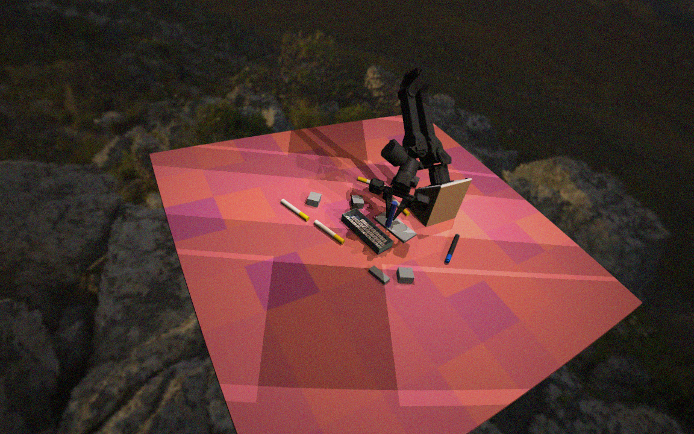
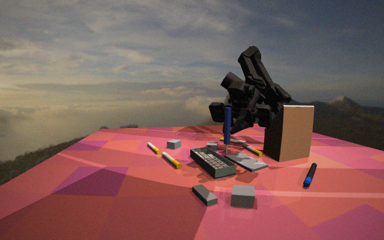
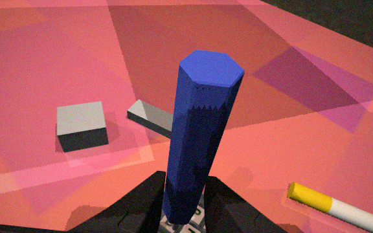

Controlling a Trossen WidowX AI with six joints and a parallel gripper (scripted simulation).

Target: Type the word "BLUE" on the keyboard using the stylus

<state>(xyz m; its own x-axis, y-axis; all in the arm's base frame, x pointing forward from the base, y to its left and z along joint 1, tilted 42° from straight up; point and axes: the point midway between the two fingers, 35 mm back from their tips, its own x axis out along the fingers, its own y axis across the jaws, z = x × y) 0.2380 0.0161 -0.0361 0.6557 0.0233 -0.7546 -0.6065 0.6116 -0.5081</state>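
My gripper tip is now 11 cm above the flat grey plate, 9 cm past it and 4 cm to the left of it. Round my gripper tip: stylus: 2 cm below; then blue-capped marker: 18 cm behind, 14 cm to the left, 10 cm below.
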